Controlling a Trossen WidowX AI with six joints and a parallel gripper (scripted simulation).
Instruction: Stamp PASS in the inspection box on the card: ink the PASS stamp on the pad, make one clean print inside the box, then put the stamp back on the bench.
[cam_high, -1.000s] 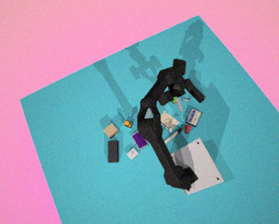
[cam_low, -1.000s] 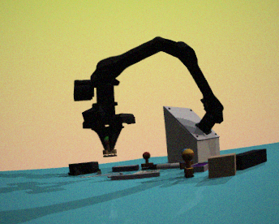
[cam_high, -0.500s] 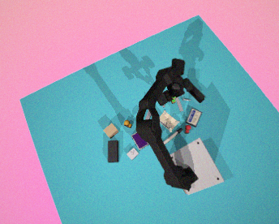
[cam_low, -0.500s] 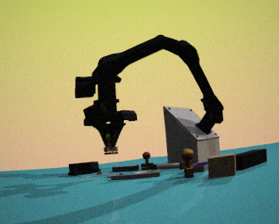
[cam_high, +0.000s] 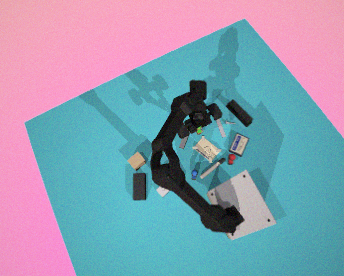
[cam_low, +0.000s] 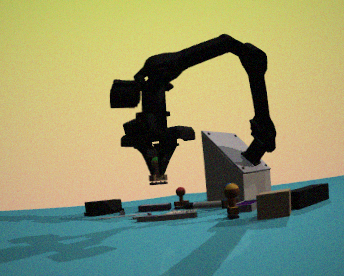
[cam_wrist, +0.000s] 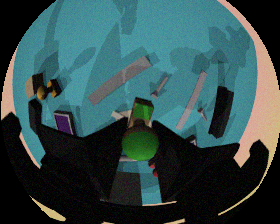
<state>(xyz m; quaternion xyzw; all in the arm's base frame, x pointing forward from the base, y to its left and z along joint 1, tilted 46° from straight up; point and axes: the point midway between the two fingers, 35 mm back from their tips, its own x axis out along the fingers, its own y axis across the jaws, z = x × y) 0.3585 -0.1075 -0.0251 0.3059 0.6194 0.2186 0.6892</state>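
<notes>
Right now my gripper tip is 80 mm past the purple ink pad, 180 mm to the right of it and 100 mm above it. Round my gripper tip: green-knobbed stamp: right at my gripper tip; white marker: 160 mm behind, 10 mm to the left, 90 mm below; beige card: 70 mm behind, 100 mm below.
</notes>
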